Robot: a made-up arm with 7 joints. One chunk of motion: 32 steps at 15 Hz.
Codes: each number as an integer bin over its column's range. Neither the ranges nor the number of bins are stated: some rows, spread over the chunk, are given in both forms.
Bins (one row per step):
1: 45 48 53 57 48 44
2: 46 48 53 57 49 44
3: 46 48 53 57 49 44
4: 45 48 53 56 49 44
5: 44 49 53 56 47 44
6: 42 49 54 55 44 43
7: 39 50 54 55 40 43
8: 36 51 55 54 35 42
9: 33 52 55 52 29 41
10: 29 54 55 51 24 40
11: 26 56 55 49 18 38
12: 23 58 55 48 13 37
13: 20 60 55 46 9 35
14: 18 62 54 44 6 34
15: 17 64 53 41 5 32
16: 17 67 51 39 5 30
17: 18 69 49 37 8 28
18: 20 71 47 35 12 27
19: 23 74 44 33 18 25
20: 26 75 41 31 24 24
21: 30 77 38 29 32 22
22: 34 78 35 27 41 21
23: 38 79 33 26 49 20
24: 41 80 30 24 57 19
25: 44 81 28 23 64 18
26: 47 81 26 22 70 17
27: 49 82 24 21 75 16
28: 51 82 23 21 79 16
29: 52 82 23 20 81 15
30: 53 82 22 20 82 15
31: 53 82 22 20 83 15
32: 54 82 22 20 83 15
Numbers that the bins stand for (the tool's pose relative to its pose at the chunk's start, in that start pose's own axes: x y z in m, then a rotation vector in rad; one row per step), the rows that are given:
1: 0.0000 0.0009 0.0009 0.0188 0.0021 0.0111
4: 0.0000 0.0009 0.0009 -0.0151 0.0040 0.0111
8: -0.0200 0.0291 0.0100 -0.0827 -0.0228 -0.0358
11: -0.0422 0.0761 0.0100 -0.2519 -0.0555 -0.1295
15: -0.0622 0.1512 0.0009 -0.5226 -0.0804 -0.2701
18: -0.0556 0.2170 -0.0264 -0.7257 -0.0670 -0.3873
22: -0.0244 0.2827 -0.0809 -0.9964 -0.0113 -0.5279
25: -0.0022 0.3109 -0.1127 -1.1317 0.0328 -0.5982
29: 0.0156 0.3203 -0.1355 -1.2332 0.0655 -0.6685
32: 0.0200 0.3203 -0.1400 -1.2332 0.0693 -0.6685
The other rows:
2: 0.0022 0.0009 0.0009 0.0188 0.0040 0.0111
3: 0.0022 0.0009 0.0009 0.0188 0.0040 0.0111
5: -0.0022 0.0103 0.0009 -0.0151 0.0002 0.0111
6: -0.0067 0.0103 0.0055 -0.0489 -0.0056 -0.0123
7: -0.0133 0.0197 0.0055 -0.0489 -0.0132 -0.0123
9: -0.0267 0.0385 0.0100 -0.1504 -0.0343 -0.0592
10: -0.0356 0.0573 0.0100 -0.1842 -0.0439 -0.0826
12: -0.0489 0.0948 0.0100 -0.2858 -0.0651 -0.1529
13: -0.0556 0.1136 0.0100 -0.3534 -0.0727 -0.1998
14: -0.0600 0.1324 0.0055 -0.4211 -0.0785 -0.2232
16: -0.0622 0.1794 -0.0082 -0.5903 -0.0804 -0.3170
17: -0.0600 0.1982 -0.0173 -0.6580 -0.0746 -0.3638
19: -0.0489 0.2452 -0.0400 -0.7933 -0.0555 -0.4341
20: -0.0422 0.2545 -0.0536 -0.8610 -0.0439 -0.4576
21: -0.0333 0.2733 -0.0673 -0.9287 -0.0286 -0.5044
23: -0.0156 0.2921 -0.0900 -1.0302 0.0040 -0.5513
24: -0.0089 0.3015 -0.1036 -1.0979 0.0194 -0.5747
26: 0.0044 0.3109 -0.1218 -1.1656 0.0443 -0.6216
27: 0.0089 0.3203 -0.1309 -1.1994 0.0539 -0.6451
28: 0.0133 0.3203 -0.1355 -1.1994 0.0616 -0.6451
30: 0.0178 0.3203 -0.1400 -1.2332 0.0674 -0.6685
31: 0.0178 0.3203 -0.1400 -1.2332 0.0693 -0.6685

